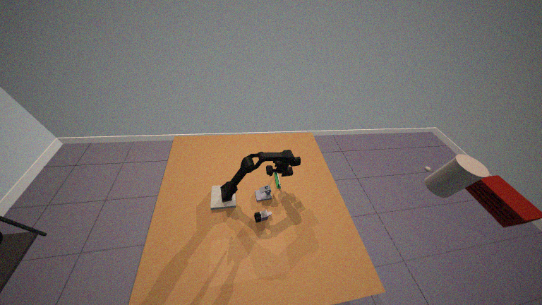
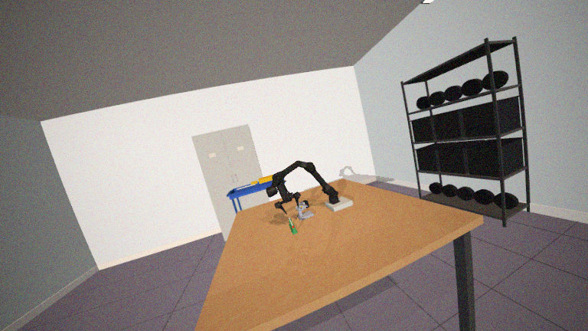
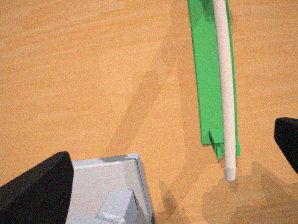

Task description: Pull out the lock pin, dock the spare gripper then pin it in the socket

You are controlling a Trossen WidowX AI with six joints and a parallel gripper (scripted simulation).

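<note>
My gripper tip is 15 cm past the spare gripper, 23 cm to the left of it and 8 cm above it. From my gripper tip the other things lie so: grey mount: 9 cm behind, 7 cm to the right, 6 cm below; green strip: 4 cm ahead, 2 cm to the left, 8 cm below.
</note>
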